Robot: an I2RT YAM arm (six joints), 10 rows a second.
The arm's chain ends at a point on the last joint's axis. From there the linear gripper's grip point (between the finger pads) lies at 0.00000 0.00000 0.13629 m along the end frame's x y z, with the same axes.
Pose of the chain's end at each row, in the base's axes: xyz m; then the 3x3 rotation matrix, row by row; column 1 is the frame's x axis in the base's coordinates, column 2 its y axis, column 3 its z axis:
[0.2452 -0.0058 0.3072], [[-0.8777 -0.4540 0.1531], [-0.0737 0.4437 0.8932], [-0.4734 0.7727 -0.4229]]
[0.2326 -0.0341 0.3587], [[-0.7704 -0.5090 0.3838], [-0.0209 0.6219 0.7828], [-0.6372 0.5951 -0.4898]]
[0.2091 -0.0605 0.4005], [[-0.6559 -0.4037 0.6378], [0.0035 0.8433 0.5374], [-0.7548 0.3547 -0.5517]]
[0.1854 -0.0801 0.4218], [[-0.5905 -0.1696 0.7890], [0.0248 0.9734 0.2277], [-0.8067 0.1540 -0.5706]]
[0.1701 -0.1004 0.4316], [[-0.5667 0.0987 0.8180], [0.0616 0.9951 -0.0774], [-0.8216 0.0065 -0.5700]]
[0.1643 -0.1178 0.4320], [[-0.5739 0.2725 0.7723], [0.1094 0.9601 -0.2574], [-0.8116 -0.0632 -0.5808]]
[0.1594 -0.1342 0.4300], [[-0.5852 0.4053 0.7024], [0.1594 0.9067 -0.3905], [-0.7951 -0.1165 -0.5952]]
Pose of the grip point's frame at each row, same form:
[0.2661 0.1159 0.2496], [[-0.8777 -0.4540 0.1531], [-0.0737 0.4437 0.8932], [-0.4734 0.7727 -0.4229]]
[0.2849 0.0726 0.2919], [[-0.7704 -0.5090 0.3838], [-0.0209 0.6219 0.7828], [-0.6372 0.5951 -0.4898]]
[0.2960 0.0127 0.3253], [[-0.6559 -0.4037 0.6378], [0.0035 0.8433 0.5374], [-0.7548 0.3547 -0.5517]]
[0.2929 -0.0491 0.3440], [[-0.5905 -0.1696 0.7890], [0.0248 0.9734 0.2277], [-0.8067 0.1540 -0.5706]]
[0.2816 -0.1109 0.3539], [[-0.5667 0.0987 0.8180], [0.0616 0.9951 -0.0774], [-0.8216 0.0065 -0.5700]]
[0.2696 -0.1529 0.3528], [[-0.5739 0.2725 0.7723], [0.1094 0.9601 -0.2574], [-0.8116 -0.0632 -0.5808]]
[0.2551 -0.1874 0.3489], [[-0.5852 0.4053 0.7024], [0.1594 0.9067 -0.3905], [-0.7951 -0.1165 -0.5952]]

